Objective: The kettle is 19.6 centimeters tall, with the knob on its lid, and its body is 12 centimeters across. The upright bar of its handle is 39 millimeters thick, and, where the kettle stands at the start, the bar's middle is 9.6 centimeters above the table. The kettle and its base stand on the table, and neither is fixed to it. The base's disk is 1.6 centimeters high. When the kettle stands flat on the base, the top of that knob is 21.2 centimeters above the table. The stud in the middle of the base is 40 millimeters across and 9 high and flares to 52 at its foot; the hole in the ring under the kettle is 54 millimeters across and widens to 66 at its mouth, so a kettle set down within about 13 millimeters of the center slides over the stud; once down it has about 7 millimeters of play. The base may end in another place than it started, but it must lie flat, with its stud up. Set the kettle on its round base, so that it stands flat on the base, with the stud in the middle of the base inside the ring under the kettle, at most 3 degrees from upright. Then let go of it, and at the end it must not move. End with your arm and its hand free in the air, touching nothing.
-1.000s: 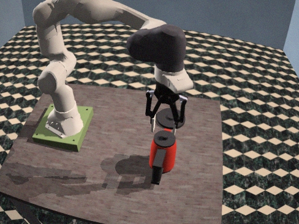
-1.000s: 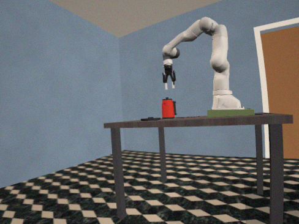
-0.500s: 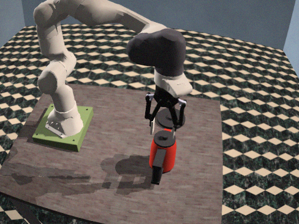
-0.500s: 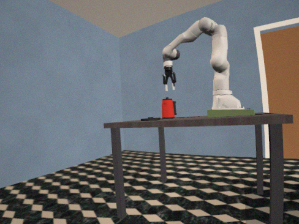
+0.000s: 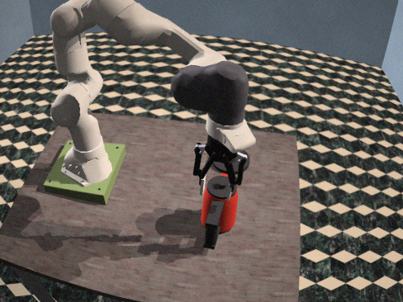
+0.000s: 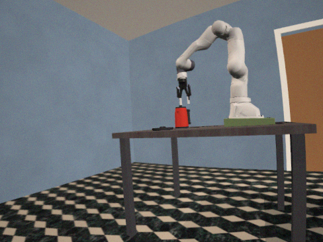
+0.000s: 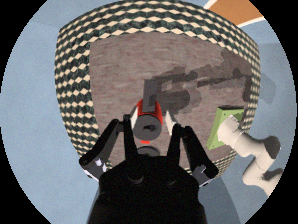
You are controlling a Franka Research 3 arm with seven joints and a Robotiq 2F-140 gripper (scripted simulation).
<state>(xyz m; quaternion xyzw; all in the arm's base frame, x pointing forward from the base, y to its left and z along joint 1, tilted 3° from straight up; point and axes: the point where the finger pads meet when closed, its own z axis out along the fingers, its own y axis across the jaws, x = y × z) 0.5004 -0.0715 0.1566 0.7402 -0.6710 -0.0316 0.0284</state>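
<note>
The red kettle is 140 mm below my hand and 30 mm to the left of it. Also, from my hand: round kettle base: 360 mm to the left, 220 mm below, 50 mm behind.
</note>
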